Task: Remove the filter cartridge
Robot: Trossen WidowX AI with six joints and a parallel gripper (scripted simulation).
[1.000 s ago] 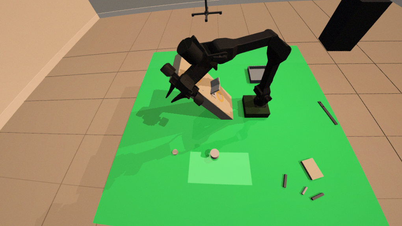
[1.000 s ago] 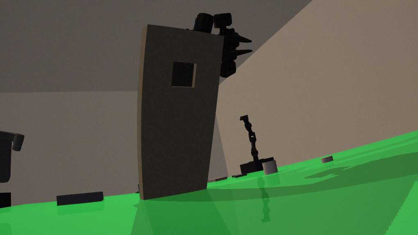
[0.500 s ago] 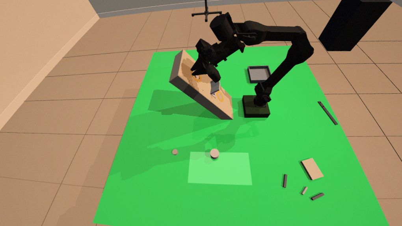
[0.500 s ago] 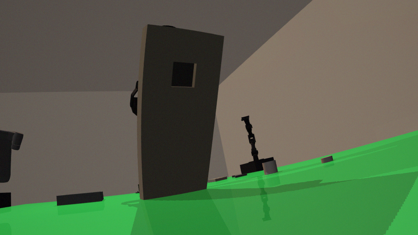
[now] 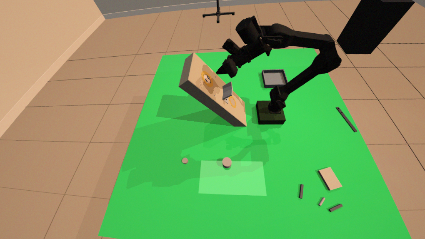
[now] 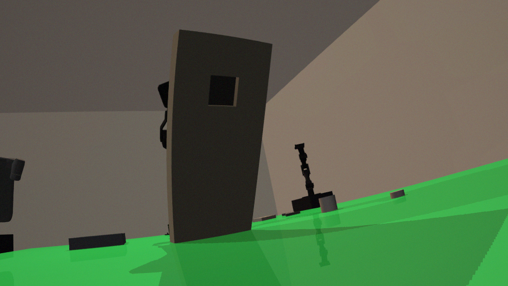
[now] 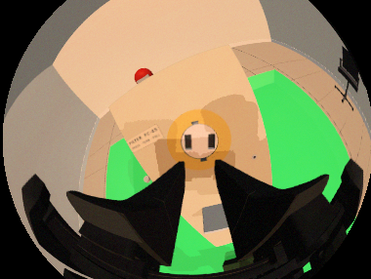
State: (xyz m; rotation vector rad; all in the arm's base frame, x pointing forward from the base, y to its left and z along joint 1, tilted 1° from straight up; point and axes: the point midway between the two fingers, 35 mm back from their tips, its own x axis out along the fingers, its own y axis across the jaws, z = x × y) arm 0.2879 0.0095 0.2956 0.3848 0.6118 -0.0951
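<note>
The round filter cartridge is 60 mm ahead of my gripper tip and 50 mm below it. The rest, counted from my gripper tip: grey tray (360 mm behind, 290 mm to the right, 310 mm below); then grey flap (40 mm behind, 140 mm below).
</note>
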